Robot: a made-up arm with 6 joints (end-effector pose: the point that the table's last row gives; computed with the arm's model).
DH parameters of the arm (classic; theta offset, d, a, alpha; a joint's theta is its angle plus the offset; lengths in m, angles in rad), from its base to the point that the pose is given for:
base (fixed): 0 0.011 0.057 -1.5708
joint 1: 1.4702 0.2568 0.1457 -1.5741
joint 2: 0 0.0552 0.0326 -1.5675
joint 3: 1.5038 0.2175 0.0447 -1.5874
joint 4: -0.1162 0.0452 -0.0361 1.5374
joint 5: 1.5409 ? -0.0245 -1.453
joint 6: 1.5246 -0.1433 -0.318 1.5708
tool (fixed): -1.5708 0.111 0 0
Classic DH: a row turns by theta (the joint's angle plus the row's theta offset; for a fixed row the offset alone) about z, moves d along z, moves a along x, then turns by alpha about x.
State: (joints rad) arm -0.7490 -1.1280 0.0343 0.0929 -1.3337 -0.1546
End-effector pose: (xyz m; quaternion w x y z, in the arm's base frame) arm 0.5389 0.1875 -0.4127 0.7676 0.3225 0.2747 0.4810
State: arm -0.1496 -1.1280 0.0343 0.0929 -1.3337 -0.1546
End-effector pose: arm 0.2159 0.1875 -0.6107 0.6522 0.4501 0.4891 0.3644
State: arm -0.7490 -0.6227 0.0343 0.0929 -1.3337 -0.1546
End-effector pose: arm 0.4676 -0.0439 -0.3490 0.8870 0.2367 0.2842 0.2766
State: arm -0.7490 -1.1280 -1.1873 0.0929 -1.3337 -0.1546
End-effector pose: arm 0.4336 0.1655 -0.5162 0.5216 -0.0100 0.7111 0.4713
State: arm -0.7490 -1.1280 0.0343 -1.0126 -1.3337 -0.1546
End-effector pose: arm 0.2916 0.2369 -0.5135 0.5524 0.6714 0.4626 0.1736
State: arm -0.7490 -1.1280 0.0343 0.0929 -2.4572 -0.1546
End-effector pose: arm 0.3934 0.1427 -0.5341 0.5378 0.0427 0.6945 0.4761
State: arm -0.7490 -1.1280 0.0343 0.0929 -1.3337 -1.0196
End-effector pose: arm 0.3179 0.2613 -0.5721 0.5617 0.6145 0.4510 0.3216
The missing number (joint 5, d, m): -0.0625
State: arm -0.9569 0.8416 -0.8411 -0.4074 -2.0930 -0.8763
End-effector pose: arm -0.2224 0.2697 -0.1109 0.2695 0.6054 0.3463 -0.6641
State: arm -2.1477 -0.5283 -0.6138 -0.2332 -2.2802 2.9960
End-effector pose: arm 0.1405 0.4767 0.0399 0.0508 -0.8926 -0.1804 0.4101
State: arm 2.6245 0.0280 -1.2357 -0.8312 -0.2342 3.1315
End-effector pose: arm -0.2289 0.2288 0.5187 0.4170 -0.4007 0.0758 -0.8123
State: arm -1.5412 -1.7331 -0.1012 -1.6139 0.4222 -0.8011
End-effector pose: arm 0.5875 0.3675 -0.2147 0.4627 0.8767 -0.1316 -0.0038
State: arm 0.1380 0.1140 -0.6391 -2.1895 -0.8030 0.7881
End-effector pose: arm -0.0701 -0.0875 0.0920 0.3254 -0.0961 0.5529 -0.7610
